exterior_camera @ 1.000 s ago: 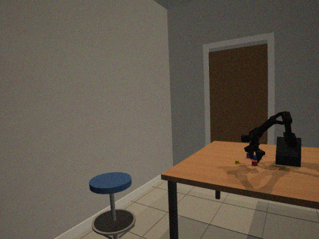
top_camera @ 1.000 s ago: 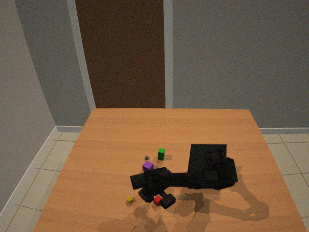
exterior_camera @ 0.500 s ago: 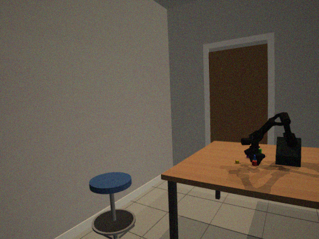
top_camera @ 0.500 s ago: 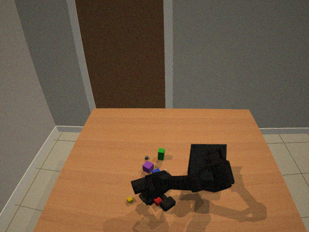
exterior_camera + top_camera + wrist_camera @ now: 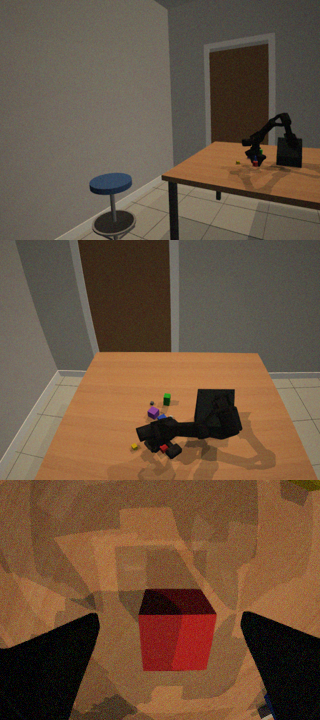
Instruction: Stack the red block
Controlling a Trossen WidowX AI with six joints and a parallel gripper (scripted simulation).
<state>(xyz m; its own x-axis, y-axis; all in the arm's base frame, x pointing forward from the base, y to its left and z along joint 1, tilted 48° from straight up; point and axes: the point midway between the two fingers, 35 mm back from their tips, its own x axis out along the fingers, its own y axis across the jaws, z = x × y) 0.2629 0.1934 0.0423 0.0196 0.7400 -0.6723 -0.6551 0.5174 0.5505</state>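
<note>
My gripper tip is 70 mm short of the purple block, 210 mm to the left of it and 10 mm below it. Round my gripper tip: red block 10 mm above; then small yellow block 140 mm ahead.
</note>
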